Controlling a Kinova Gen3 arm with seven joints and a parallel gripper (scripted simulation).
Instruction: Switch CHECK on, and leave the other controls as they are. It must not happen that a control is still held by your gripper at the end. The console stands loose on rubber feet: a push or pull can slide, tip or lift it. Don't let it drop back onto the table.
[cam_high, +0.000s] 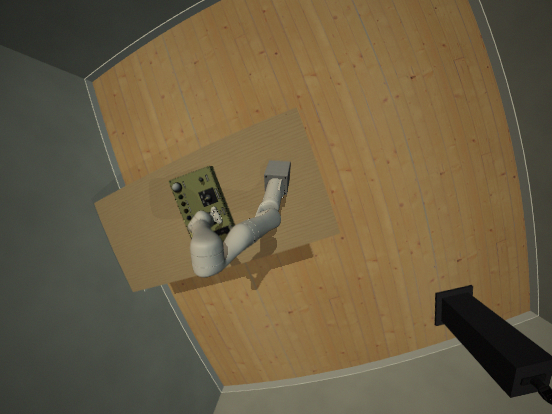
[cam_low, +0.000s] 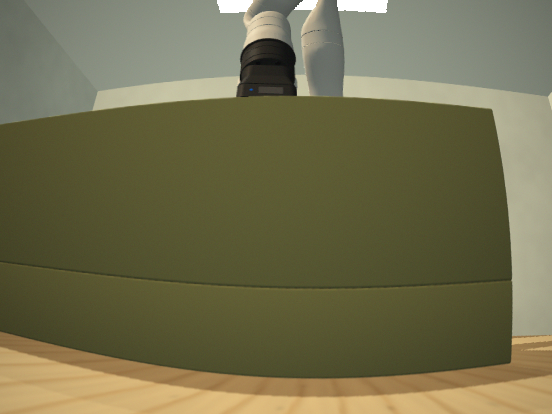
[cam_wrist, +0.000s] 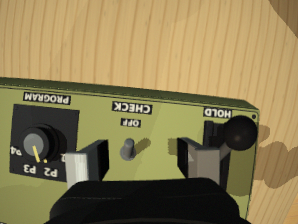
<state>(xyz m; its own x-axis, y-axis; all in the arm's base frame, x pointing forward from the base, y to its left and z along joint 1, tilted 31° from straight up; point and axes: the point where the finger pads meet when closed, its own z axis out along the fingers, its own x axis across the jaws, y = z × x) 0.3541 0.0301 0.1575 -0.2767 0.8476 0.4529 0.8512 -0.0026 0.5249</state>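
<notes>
The check toggle is 13 cm below my hand and 6 cm ahead of it. From my hand the other things lie so: black ball lever (12 cm to the left, 12 cm below, 2 cm ahead); mode push button (24 cm to the right, 13 cm below, 10 cm ahead); olive console (15 cm below, 11 cm ahead, 5 cm to the right).
</notes>
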